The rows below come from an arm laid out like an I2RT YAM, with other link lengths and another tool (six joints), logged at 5 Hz.
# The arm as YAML. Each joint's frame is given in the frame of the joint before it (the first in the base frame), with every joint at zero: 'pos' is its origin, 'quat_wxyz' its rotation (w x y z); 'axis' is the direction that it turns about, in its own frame. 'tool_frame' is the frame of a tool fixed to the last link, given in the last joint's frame.
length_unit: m
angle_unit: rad
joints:
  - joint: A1
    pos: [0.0, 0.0, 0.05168]
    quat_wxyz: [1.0, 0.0, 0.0, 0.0]
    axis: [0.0, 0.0, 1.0]
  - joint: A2
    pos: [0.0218, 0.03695, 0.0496]
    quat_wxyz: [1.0, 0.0, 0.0, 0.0]
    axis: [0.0, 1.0, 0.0]
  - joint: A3
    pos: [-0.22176, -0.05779, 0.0]
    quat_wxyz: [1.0, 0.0, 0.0, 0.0]
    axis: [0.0, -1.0, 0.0]
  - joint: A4
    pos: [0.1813, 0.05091, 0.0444]
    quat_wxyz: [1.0, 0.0, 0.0, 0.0]
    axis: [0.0, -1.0, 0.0]
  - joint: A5
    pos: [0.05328, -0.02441, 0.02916]
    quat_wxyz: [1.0, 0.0, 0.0, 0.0]
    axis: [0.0, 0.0, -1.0]
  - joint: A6
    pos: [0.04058, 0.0, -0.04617]
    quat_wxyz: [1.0, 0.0, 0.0, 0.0]
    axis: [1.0, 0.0, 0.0]
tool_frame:
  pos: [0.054, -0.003, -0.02]
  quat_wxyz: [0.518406, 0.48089, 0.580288, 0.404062]
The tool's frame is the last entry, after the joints.
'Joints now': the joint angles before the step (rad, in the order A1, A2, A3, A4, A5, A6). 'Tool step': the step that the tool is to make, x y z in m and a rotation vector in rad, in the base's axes. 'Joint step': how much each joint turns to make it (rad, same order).
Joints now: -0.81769 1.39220 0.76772 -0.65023 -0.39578 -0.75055
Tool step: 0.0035 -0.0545 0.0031 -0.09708 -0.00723 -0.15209
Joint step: -0.13818 0.13360 0.12915 0.08225 0.05719 -0.00543
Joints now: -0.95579 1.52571 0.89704 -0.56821 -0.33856 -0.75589
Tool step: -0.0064 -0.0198 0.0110 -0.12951 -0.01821 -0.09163
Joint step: -0.04520 -0.04200 0.00466 0.07660 0.07143 0.01887
